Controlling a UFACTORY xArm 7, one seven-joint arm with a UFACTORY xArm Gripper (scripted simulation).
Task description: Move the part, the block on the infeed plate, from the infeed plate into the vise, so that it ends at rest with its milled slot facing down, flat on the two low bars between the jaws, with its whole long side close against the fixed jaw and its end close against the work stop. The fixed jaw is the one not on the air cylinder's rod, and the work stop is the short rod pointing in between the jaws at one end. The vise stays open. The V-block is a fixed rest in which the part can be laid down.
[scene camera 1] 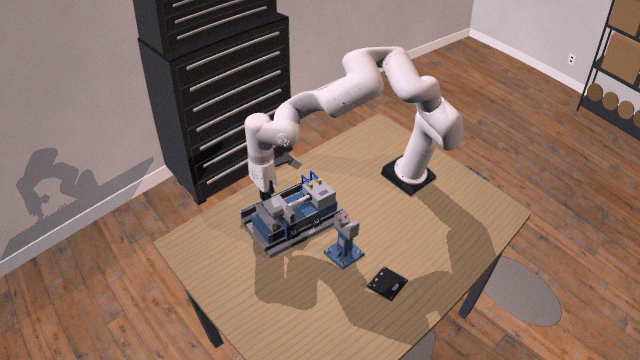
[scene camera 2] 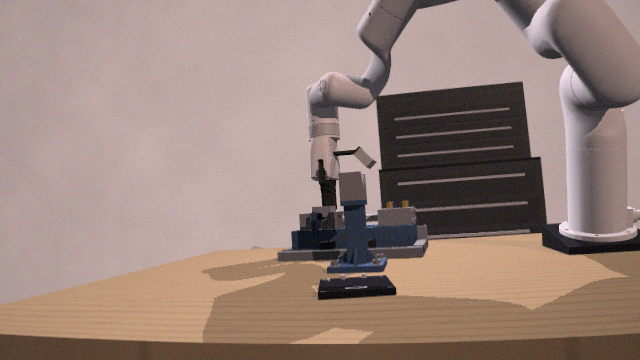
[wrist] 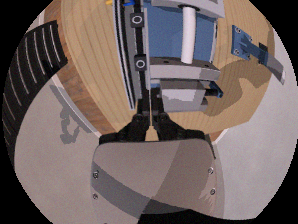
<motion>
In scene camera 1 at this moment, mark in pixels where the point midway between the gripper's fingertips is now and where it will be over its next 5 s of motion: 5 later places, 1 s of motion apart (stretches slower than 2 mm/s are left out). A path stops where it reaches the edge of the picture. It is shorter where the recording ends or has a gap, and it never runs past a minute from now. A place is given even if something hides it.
My gripper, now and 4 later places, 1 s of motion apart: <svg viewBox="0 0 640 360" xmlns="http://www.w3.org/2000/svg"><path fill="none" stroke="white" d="M265 198L267 199L267 199L263 195L262 183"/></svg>
</motion>
